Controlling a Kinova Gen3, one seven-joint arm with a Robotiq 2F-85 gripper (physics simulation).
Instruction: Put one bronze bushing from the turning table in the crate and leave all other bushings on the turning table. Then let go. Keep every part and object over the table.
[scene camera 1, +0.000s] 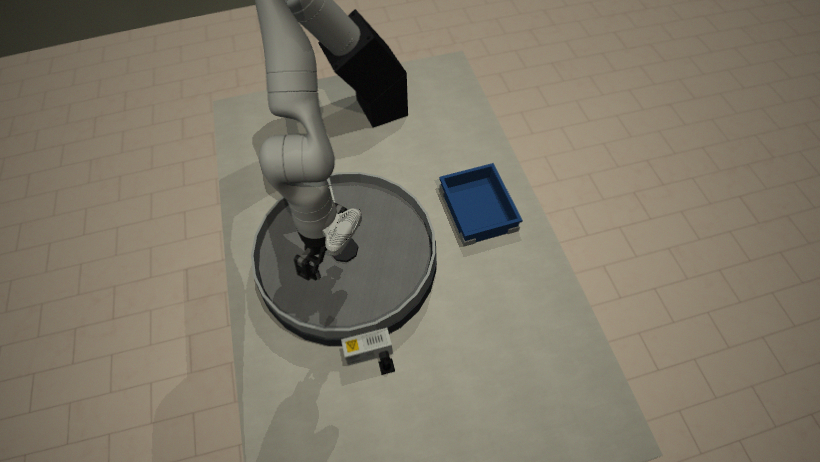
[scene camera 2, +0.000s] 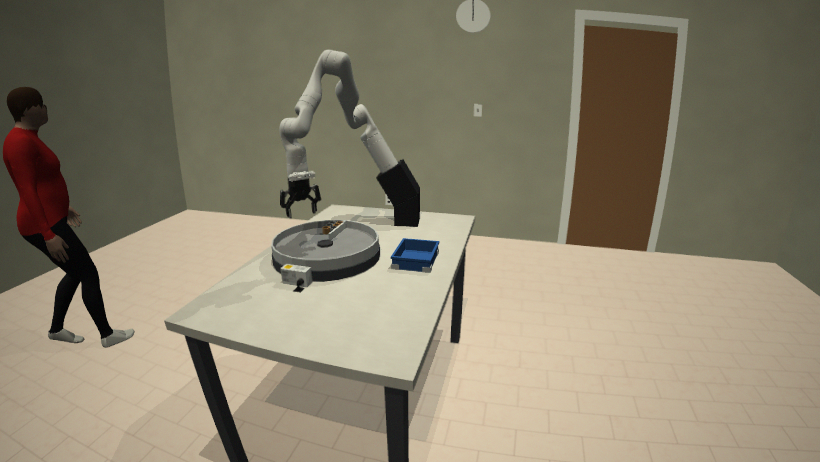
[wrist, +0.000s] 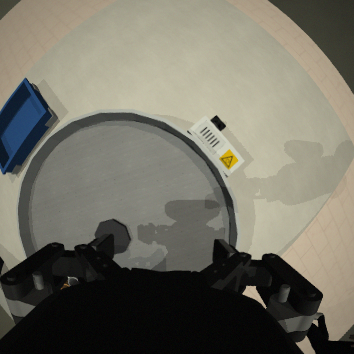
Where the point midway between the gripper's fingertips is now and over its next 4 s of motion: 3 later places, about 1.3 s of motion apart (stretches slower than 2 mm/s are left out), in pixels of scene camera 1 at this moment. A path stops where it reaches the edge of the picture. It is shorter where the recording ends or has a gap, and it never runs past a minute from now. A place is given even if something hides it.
My gripper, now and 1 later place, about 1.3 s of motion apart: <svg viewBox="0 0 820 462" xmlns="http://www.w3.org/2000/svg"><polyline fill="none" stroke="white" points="329,258 306,251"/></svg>
